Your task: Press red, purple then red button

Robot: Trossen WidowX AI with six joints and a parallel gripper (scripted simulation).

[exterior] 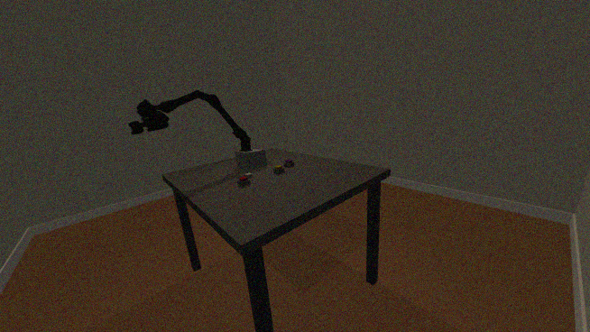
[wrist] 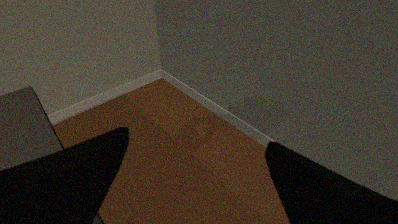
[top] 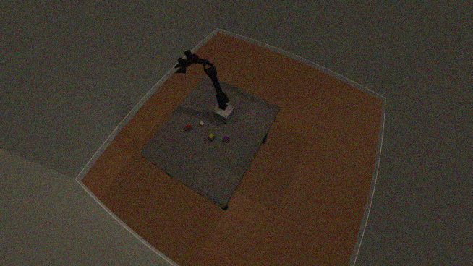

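My gripper tip is now 350 mm short of the red button, 320 mm to the right of it and 270 mm above it. From my gripper tip the other things lie so: yellow button (560 mm to the left, 350 mm ahead, 270 mm below); then small white block (410 mm to the left, 300 mm below, 260 mm ahead); then purple button (680 mm to the left, 310 mm ahead, 270 mm below).
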